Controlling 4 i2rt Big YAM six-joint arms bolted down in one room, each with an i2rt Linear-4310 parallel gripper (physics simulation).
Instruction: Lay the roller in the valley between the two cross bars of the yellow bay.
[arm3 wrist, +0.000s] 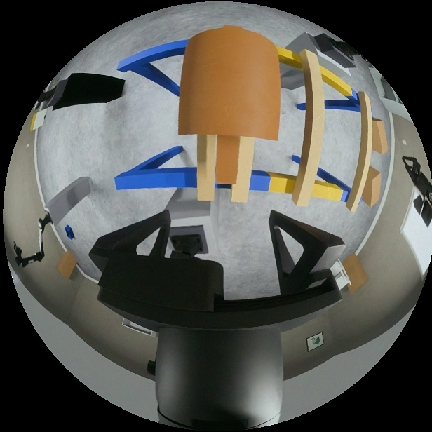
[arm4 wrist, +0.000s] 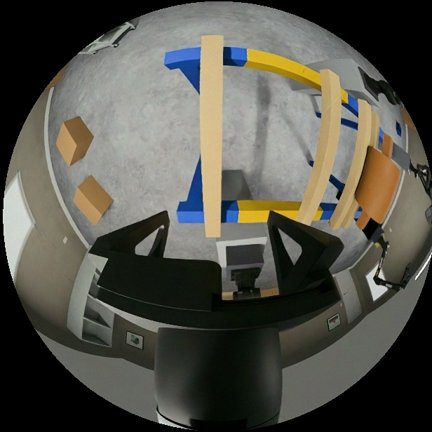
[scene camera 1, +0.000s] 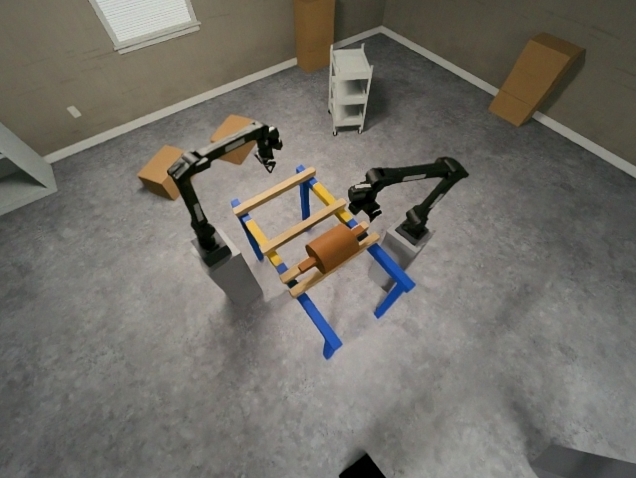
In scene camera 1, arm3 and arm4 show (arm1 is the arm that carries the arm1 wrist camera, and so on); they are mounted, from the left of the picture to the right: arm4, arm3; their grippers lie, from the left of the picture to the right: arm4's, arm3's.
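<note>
The orange-brown roller lies across two close cross bars, over blue rail stretches beside the yellow. Its square shaft end is between these bars. Another wooden bar crosses the yellow rails. The farthest bar lies at the frame's back end. Arm3's gripper is open and empty near the right rail. Arm4's gripper is open and empty above the back end.
Blue legs support the frame. Arm pedestals stand on both sides. Cardboard boxes and a white cart stand behind. Distant arms appear small in the wrist views; their gripper states are unclear.
</note>
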